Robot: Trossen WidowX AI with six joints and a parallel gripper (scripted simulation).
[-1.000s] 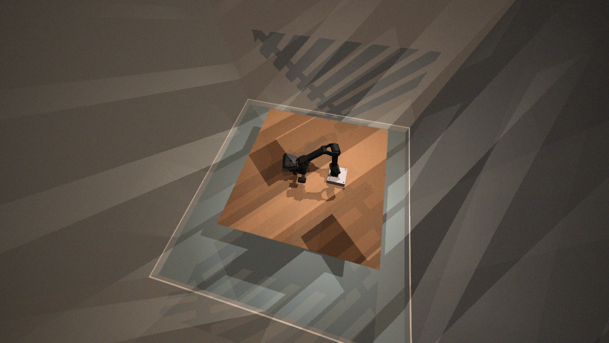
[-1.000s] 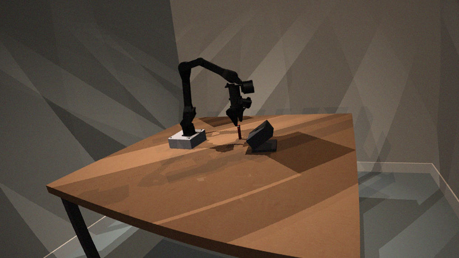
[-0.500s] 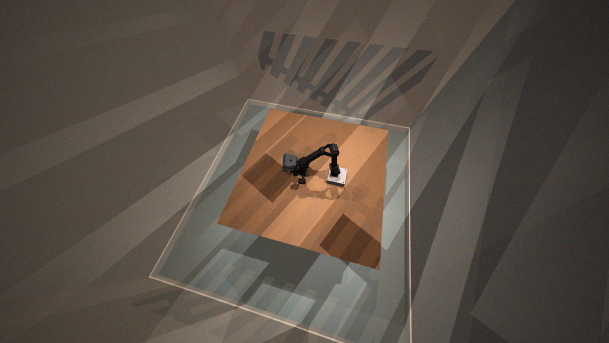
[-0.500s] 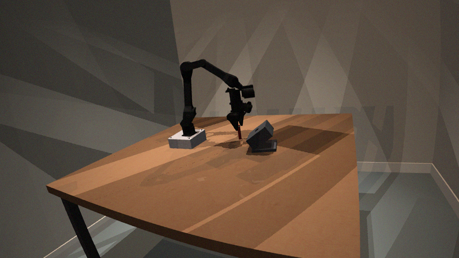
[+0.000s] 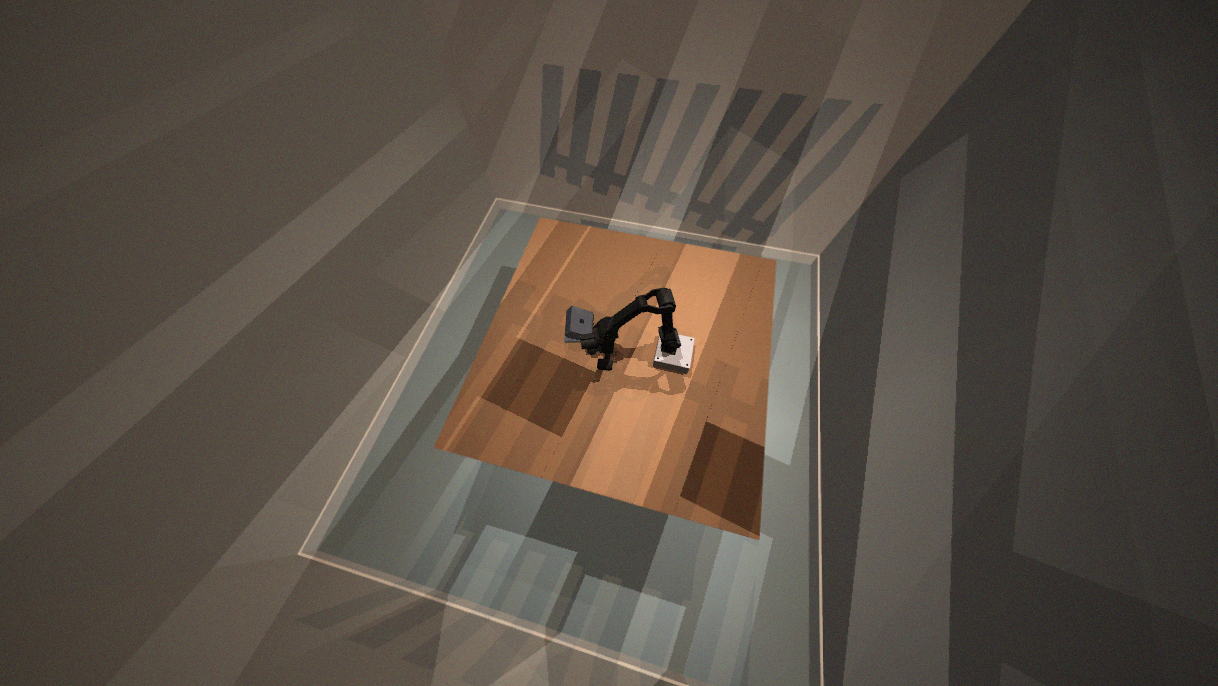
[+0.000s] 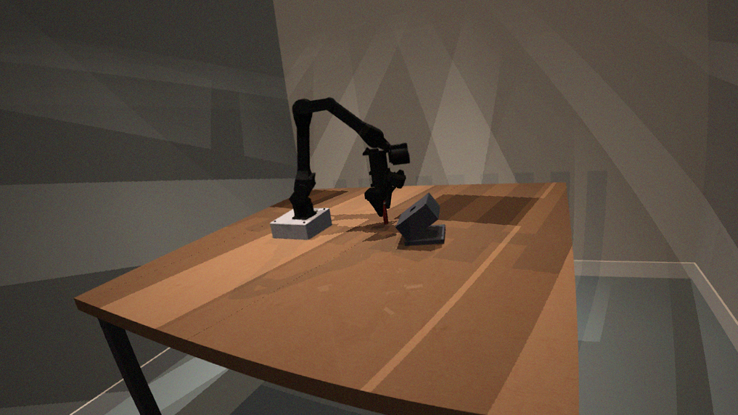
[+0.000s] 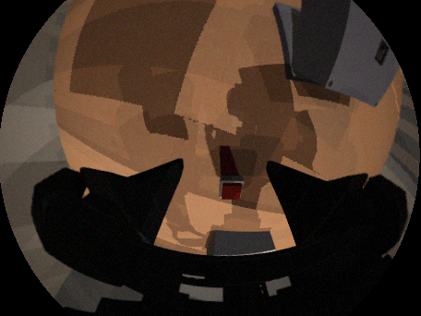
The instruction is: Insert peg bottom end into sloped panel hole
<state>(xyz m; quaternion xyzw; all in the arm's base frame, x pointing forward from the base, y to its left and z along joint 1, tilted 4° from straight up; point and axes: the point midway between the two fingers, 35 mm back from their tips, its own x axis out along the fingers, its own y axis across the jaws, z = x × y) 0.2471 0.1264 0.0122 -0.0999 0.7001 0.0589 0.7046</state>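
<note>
Now: the dark grey sloped panel 17 cm ahead of my gripper tip, 10 cm to the right of it and 3 cm above it. Also, from my gripper tip: red peg (2 cm above).
</note>
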